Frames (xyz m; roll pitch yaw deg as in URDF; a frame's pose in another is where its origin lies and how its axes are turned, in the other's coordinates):
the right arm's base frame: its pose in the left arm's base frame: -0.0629 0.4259 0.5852 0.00 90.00 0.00
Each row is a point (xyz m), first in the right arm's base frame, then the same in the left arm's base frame.
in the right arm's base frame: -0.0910 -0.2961 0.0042
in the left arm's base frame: -0.0587 0.1298 0.6762
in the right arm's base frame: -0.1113 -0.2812 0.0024
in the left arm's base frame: -0.0605 0.1447 0.6965
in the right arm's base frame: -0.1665 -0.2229 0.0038
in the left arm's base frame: -0.0591 0.2030 0.7517
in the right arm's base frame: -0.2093 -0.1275 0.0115
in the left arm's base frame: -0.0514 0.2984 0.7945
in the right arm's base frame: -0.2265 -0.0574 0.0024
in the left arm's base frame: -0.0605 0.3685 0.8117
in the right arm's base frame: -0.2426 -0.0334 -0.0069
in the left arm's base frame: -0.0698 0.3925 0.8278
